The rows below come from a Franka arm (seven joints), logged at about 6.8 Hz.
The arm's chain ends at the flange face. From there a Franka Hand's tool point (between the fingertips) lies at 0.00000 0.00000 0.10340 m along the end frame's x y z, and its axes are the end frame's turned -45 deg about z.
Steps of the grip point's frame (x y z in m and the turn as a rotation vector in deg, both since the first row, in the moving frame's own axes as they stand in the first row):
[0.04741, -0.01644, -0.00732, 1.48, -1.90, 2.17]
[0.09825, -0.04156, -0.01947, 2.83, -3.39, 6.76]
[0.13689, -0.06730, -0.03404, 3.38, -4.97, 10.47]
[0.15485, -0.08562, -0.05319, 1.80, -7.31, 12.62]
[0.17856, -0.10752, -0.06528, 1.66, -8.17, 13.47]
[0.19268, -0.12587, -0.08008, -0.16, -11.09, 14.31]
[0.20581, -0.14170, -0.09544, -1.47, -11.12, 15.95]
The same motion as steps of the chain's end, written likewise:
[0.02622, -0.04560, -0.00723, -0.30, -2.39, 2.17]
[0.04804, -0.09911, -0.01916, -0.40, -4.40, 6.76]
[0.05997, -0.14543, -0.03347, -1.12, -5.90, 10.47]
[0.06122, -0.17572, -0.05230, -3.90, -6.44, 12.62]
[0.06359, -0.20903, -0.06419, -4.60, -6.95, 13.47]
[0.06274, -0.23764, -0.07816, -7.95, -7.73, 14.31]
[0.05963, -0.25979, -0.09348, -8.90, -6.82, 15.95]

